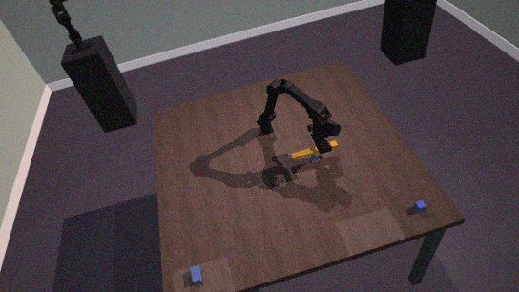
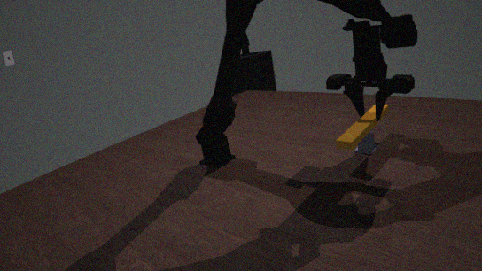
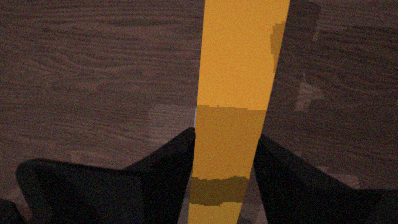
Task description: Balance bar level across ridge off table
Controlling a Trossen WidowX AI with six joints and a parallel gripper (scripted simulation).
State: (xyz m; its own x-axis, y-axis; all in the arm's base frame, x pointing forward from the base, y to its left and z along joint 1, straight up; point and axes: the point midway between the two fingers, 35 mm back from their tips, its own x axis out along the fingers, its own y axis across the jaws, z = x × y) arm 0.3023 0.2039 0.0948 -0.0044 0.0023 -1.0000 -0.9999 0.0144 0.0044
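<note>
Right now the orange bar is 30 mm to the right of my gripper tip. From my gripper tip the other things lie so: blue cube: 440 mm ahead, 300 mm to the left, 40 mm below.
</note>
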